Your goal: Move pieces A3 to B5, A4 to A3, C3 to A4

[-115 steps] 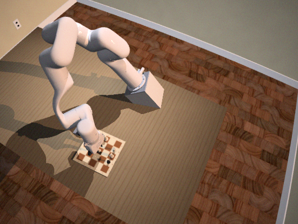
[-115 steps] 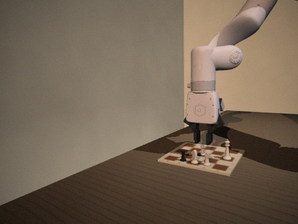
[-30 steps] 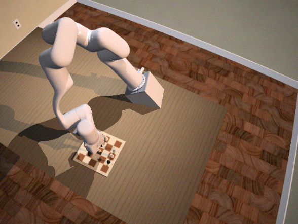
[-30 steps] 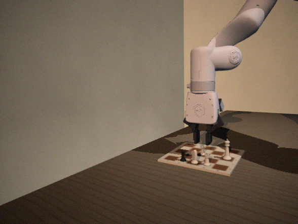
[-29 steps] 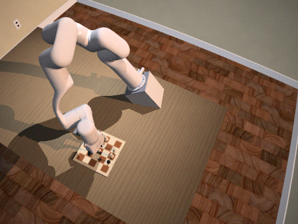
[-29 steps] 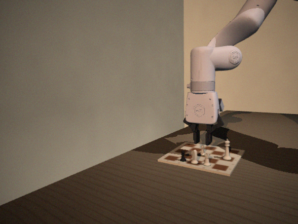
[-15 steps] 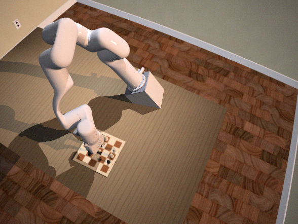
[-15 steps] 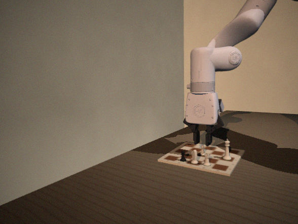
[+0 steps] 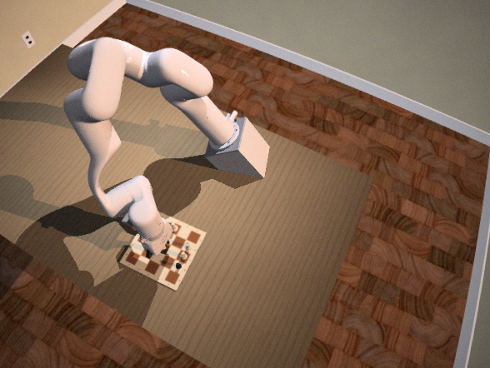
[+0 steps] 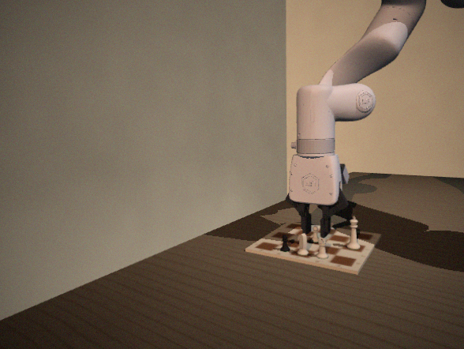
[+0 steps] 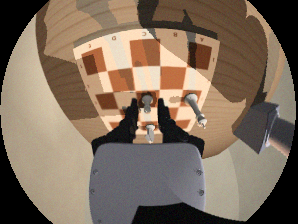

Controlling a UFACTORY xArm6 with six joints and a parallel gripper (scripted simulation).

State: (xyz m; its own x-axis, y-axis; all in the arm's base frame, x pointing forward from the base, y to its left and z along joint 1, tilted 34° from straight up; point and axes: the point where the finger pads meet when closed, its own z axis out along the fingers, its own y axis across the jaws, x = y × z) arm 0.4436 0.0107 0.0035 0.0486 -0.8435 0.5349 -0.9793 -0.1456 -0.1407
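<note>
The white pawn is 20 mm below my hand. Also, from my hand: white bishop 10 mm behind, 80 mm to the left, 20 mm below; white king 80 mm behind, 10 mm to the right; chessboard 40 mm below.
</note>
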